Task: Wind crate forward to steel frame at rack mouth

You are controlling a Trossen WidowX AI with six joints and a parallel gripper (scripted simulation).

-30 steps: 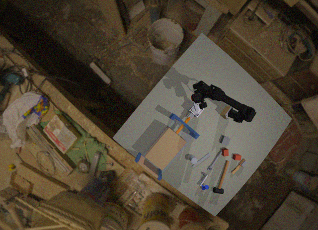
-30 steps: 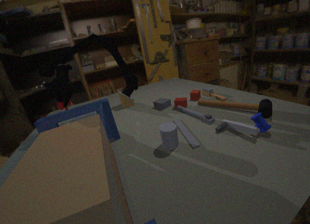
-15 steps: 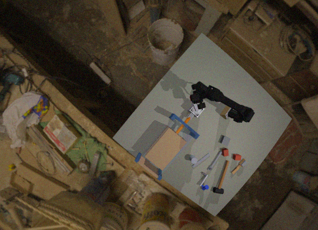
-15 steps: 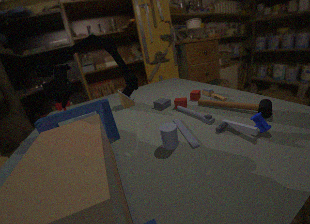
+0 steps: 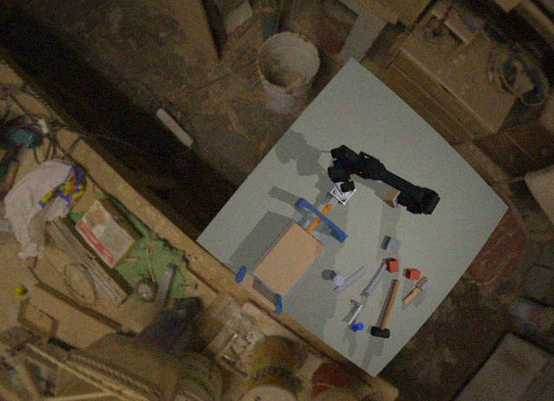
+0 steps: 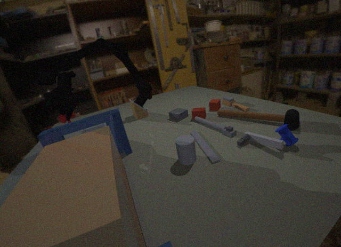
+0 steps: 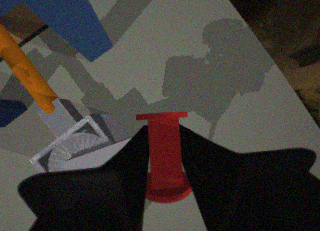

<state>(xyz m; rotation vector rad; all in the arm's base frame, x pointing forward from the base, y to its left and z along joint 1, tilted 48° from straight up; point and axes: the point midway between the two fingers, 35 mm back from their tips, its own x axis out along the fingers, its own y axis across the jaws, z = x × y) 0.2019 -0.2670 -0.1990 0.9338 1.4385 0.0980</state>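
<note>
The red-knobbed handle lies 4 cm to the left of my gripper tip, 3 cm below it and 1 cm behind it. The rest, counted from my gripper tip: grey winch 10 cm to the left, 10 cm below, 1 cm behind; then blue steel frame 17 cm ahead, 12 cm to the left, 3 cm below; then red knob 1 cm to the left, 1 cm behind.
</note>
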